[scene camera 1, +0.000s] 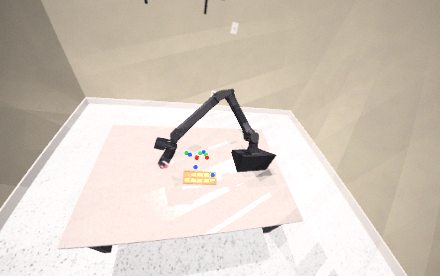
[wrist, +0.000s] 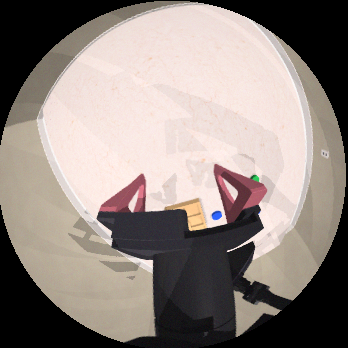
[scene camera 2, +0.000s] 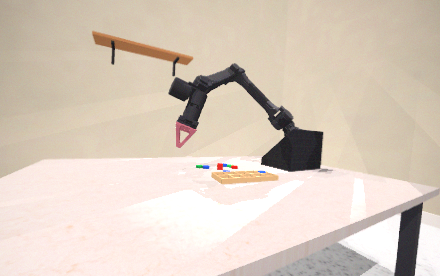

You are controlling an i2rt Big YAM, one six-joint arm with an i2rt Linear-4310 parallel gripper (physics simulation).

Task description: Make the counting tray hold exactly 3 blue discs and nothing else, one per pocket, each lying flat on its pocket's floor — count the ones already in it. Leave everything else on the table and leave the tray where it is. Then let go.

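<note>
The counting tray [scene camera 1: 200, 183] [scene camera 2: 245, 180] [wrist: 192, 207] has two rows of pockets. One blue disc [scene camera 1: 212, 175] [scene camera 2: 262, 172] is in its back right corner pocket; the wrist view hides that end. A second blue disc [scene camera 1: 195, 167] [scene camera 2: 226, 171] [wrist: 216, 215] lies on the table just behind the tray. Another blue disc [scene camera 1: 190, 154] [scene camera 2: 205, 167] lies farther back, beside a green one, and one more blue disc [scene camera 1: 203, 151] lies among green pieces. My gripper [scene camera 1: 163, 165] [scene camera 2: 179, 146] [wrist: 178, 171] is open and empty, above the table, left of the tray.
A green disc [scene camera 1: 186, 152] [scene camera 2: 199, 166] [wrist: 255, 178] and two more green pieces lie behind the tray. A red block [scene camera 1: 197, 157] [scene camera 2: 220, 166] and a red disc [scene camera 1: 207, 157] [scene camera 2: 234, 167] lie near them. The arm's black base [scene camera 1: 253, 161] [scene camera 2: 300, 150] stands at the right.
</note>
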